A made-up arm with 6 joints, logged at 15 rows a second.
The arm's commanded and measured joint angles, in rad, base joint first. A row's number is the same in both.
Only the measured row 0 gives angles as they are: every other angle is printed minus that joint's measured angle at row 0.
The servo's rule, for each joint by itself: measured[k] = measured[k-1] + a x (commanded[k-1-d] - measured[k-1]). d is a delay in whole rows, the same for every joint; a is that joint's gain. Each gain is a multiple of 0.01, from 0.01 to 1. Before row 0 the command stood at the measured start. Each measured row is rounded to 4 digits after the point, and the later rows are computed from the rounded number. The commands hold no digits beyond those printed.
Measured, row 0:
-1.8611 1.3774 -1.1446 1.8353 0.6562 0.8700
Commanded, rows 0 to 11:
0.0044 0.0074 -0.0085 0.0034 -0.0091 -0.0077
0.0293 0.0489 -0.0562 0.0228 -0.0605 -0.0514
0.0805 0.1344 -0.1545 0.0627 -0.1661 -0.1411
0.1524 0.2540 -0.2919 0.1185 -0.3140 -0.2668
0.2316 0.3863 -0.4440 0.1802 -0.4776 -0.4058
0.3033 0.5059 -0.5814 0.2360 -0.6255 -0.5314
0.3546 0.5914 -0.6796 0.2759 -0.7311 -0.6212
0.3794 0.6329 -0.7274 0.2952 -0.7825 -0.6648
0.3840 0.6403 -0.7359 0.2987 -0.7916 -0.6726
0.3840 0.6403 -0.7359 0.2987 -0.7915 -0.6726
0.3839 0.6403 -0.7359 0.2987 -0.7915 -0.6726
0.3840 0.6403 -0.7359 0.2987 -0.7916 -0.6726
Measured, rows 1 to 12:
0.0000 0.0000 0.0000 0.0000 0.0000 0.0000
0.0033 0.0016 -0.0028 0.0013 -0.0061 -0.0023
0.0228 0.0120 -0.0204 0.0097 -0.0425 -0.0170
0.0661 0.0389 -0.0647 0.0304 -0.1253 -0.0542
0.1308 0.0862 -0.1397 0.0648 -0.2517 -0.1180
0.2064 0.1522 -0.2401 0.1098 -0.4031 -0.2043
0.2791 0.2300 -0.3527 0.1590 -0.5521 -0.3024
0.3357 0.3095 -0.4606 0.2046 -0.6720 -0.3980
0.3685 0.3806 -0.5486 0.2399 -0.7460 -0.4780
0.3801 0.4377 -0.6104 0.2628 -0.7766 -0.5364
0.3830 0.4823 -0.6518 0.2768 -0.7866 -0.5773
0.3837 0.5171 -0.6796 0.2853 -0.7899 -0.6059
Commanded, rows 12 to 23:
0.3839 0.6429 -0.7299 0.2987 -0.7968 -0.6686
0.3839 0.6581 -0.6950 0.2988 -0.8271 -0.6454
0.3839 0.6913 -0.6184 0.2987 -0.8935 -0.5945
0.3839 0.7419 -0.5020 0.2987 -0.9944 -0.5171
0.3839 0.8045 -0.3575 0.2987 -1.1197 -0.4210
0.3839 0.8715 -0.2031 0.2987 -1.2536 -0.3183
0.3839 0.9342 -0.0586 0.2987 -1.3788 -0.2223
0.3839 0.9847 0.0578 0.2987 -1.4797 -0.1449
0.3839 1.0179 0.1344 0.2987 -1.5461 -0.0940
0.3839 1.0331 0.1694 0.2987 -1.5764 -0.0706
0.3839 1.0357 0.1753 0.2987 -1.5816 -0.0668
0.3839 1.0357 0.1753 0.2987 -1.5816 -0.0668
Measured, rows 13 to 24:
0.3839 0.5442 -0.6982 0.2905 -0.7910 -0.6259
0.3839 0.5659 -0.7087 0.2937 -0.7949 -0.6387
0.3839 0.5862 -0.7042 0.2957 -0.8165 -0.6407
0.3839 0.6093 -0.6759 0.2969 -0.8681 -0.6268
0.3839 0.6385 -0.6185 0.2976 -0.9527 -0.5939
0.3839 0.6750 -0.5324 0.2980 -1.0646 -0.5420
0.3839 0.7182 -0.4237 0.2983 -1.1912 -0.4749
0.3839 0.7657 -0.3032 0.2985 -1.3169 -0.3991
0.3839 0.8139 -0.1841 0.2986 -1.4260 -0.3228
0.3839 0.8588 -0.0790 0.2986 -1.5065 -0.2542
0.3839 0.8971 0.0030 0.2986 -1.5533 -0.1991
0.3839 0.9276 0.0599 0.2986 -1.5723 -0.1594

